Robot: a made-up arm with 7 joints.
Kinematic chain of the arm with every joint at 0, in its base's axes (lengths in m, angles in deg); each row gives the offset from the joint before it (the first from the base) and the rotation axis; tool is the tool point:
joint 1: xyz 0 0 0.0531 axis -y
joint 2: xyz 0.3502 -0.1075 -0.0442 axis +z
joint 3: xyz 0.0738 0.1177 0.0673 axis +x
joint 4: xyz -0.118 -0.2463 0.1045 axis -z
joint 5: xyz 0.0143 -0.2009 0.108 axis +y
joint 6: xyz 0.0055 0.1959 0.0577 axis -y
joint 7: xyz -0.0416 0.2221 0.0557 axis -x
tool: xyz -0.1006 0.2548 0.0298
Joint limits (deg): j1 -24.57..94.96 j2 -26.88..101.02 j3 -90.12..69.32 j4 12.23..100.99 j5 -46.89..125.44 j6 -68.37..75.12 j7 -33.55..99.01
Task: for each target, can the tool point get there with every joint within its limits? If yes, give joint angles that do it. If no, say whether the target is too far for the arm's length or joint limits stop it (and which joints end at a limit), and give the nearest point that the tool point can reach.
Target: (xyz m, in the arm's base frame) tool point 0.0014 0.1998 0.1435
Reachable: yes | joints 70.71 60.02 -39.98 31.85 7.94 61.66 11.52
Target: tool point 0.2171 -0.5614 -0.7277
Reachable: no: joint limits stop it (at a limit: joint 1, joint 3, joint 4, joint 7) | nearest point 0.2434 -0.5102 -0.6236 | short by 0.119 m
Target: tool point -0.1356 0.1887 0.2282
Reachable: yes | joints 85.19 85.90 -52.84 78.98 29.54 13.08 63.25
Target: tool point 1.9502 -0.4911 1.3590
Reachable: no: too far | nearest point 0.8423 -0.2347 0.6171 | short by 1.358 m
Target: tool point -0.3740 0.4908 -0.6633
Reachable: no: joint limits stop it (at a limit: joint 1, joint 3, joint 4, joint 7) | nearest point -0.3486 0.2650 -0.2703 | short by 0.454 m
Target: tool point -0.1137 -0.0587 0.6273
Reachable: yes | joints 82.97 7.57 8.75 88.14 64.87 24.75 87.02
